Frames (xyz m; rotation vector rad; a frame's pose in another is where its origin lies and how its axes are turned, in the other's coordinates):
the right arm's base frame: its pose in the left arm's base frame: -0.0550 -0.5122 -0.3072 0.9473 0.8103 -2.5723
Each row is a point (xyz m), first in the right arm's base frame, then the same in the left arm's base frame.
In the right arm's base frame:
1: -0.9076 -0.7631 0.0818
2: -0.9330 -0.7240 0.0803
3: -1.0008 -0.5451 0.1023
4: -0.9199 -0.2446 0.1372
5: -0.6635 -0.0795 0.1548
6: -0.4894 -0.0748 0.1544
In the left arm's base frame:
1: 0.2473 0.1129 0.6575
2: 0.2841 0.0841 0.6575
3: 0.4014 -0.0680 0.6434
4: 0.4544 -0.3353 0.4891
5: 0.3264 -0.4955 0.2627
6: 0.1989 -0.5107 0.1450

